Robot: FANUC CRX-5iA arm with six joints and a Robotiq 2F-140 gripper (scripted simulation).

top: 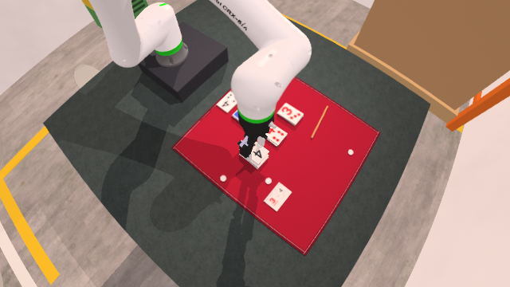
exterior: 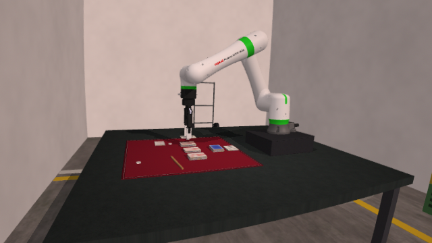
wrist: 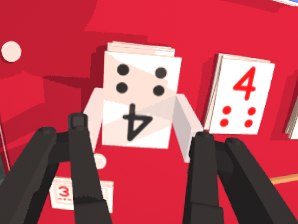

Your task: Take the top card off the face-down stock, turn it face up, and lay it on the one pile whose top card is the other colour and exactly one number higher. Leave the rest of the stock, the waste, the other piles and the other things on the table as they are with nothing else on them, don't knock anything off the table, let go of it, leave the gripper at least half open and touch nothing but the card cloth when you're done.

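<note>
My gripper is now 7 cm above the red 5 card. Round my hand: red card cloth: 5 cm ahead, 12 cm to the left, 9 cm below; then red 4 card: 1 cm ahead, 12 cm to the left, 7 cm below; then wooden stick: 15 cm ahead, 28 cm to the left, 8 cm below.
</note>
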